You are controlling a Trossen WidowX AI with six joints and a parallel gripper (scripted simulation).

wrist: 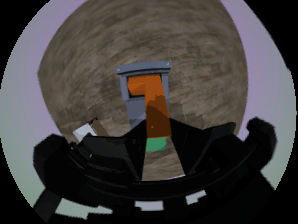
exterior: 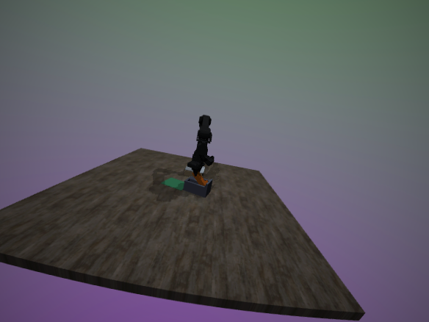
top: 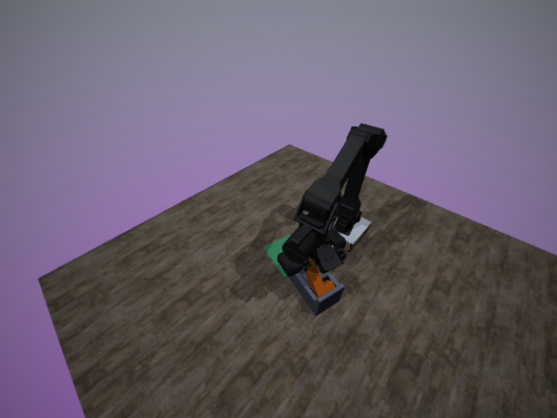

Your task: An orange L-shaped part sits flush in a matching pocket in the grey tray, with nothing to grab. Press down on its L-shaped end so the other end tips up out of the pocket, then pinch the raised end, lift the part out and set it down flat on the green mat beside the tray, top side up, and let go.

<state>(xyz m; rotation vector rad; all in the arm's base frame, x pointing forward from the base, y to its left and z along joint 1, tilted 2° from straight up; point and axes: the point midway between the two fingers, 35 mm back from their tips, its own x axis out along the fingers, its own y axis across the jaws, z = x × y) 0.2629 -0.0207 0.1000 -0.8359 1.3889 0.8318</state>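
Right now my gripper tip is 8 cm past the green mat, 12 cm to the left of it and 12 cm above it. Also, from my gripper tip: orange L-shaped part: 4 cm to the left, 3 cm below.
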